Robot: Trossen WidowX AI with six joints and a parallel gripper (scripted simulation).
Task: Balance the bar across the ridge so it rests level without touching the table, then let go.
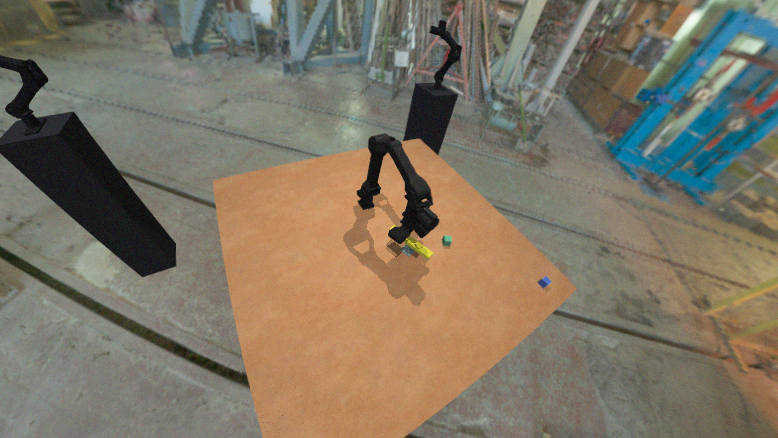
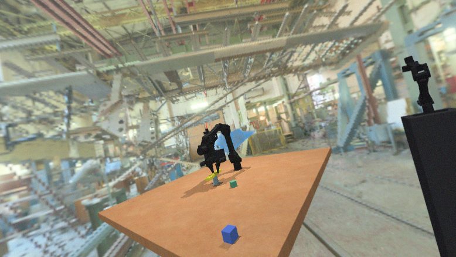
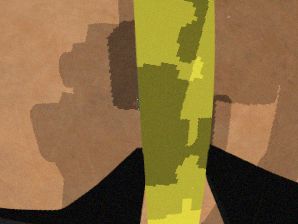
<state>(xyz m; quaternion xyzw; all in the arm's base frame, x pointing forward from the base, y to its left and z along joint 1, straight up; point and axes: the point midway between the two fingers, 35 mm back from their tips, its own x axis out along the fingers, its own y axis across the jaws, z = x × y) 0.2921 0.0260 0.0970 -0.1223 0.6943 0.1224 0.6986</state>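
My gripper tip is 30 mm short of the yellow bar and 10 mm to the right of it. The rest, counted from my gripper tip: blue cube (450 mm ahead, 470 mm to the left, 50 mm below); green cube (70 mm ahead, 200 mm to the left, 50 mm below).
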